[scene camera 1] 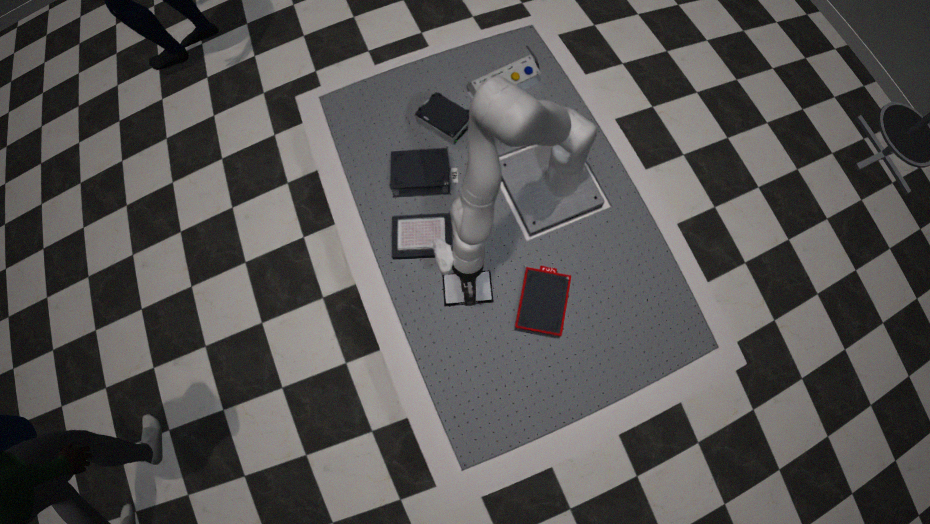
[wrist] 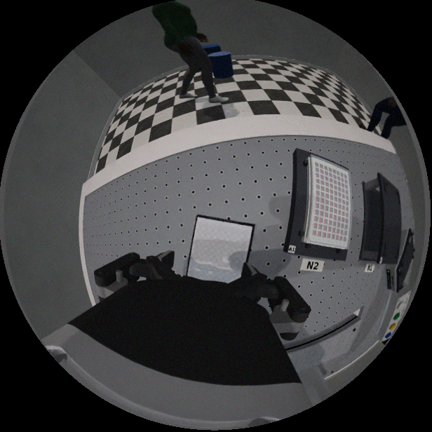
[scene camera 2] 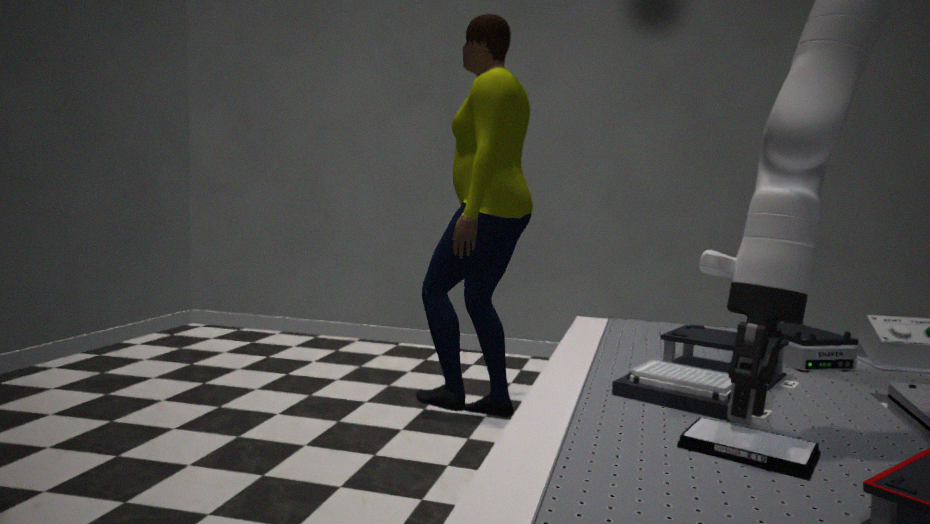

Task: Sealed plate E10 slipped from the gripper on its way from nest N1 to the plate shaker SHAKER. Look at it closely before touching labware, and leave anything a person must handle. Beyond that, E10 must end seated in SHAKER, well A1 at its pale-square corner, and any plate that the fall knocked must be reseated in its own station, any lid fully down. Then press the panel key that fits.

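Places are measured from the arm's base along level axes (x right, y ahead, z up), in metres.
Pixels of known places: gripper, between the fingertips: (scene camera 1: 466, 287) (scene camera 2: 745, 418); arm's base, origin of its link: (scene camera 1: 561, 182).
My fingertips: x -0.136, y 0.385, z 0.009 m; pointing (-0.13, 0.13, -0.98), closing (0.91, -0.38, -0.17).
Ahead of a thing's pixels: the offset from my fingertips to its top centre. "*": to the spot under its first point.
Plate E10 {dx +0.005, dy -0.006, dz -0.024 m} (scene camera 1: 483, 287) (scene camera 2: 767, 443) (wrist: 222, 240), black-sided with a pale, silvery top, lies flat on the deck; its side label ends in E10. My gripper (scene camera 1: 469, 296) (scene camera 2: 748, 415) (wrist: 207, 264) is open and empty, just above it. Its A1 corner cannot be made out. A plate with pinkish wells {dx +0.193, dy +0.030, dz -0.002 m} (scene camera 1: 421, 233) (scene camera 2: 683, 376) (wrist: 330, 200) sits on dark nest N2 {* dx +0.209, dy +0.103, dz -0.019 m} (scene camera 1: 395, 242) (wrist: 297, 200); whether it is fully seated is unclear. Raised dark nest N1 {dx +0.361, dy -0.052, dz +0.025 m} (scene camera 1: 419, 167) (scene camera 2: 706, 335) (wrist: 390, 217) shows no plate. SHAKER {* dx +0.485, dy -0.196, dz +0.016 m} (scene camera 1: 443, 115) (scene camera 2: 821, 356) has a dark top and green display.
A red-edged dark station {dx -0.132, dy -0.154, dz +0.005 m} (scene camera 1: 543, 302) (scene camera 2: 907, 484) stands beside E10. The key panel {dx +0.523, dy -0.430, dz +0.045 m} (scene camera 1: 531, 59) (scene camera 2: 907, 328) with coloured keys is at the far end, partly behind the arm in scene camera 1. The arm's base plate (scene camera 1: 540, 221) is across from N2. People stand off the deck.
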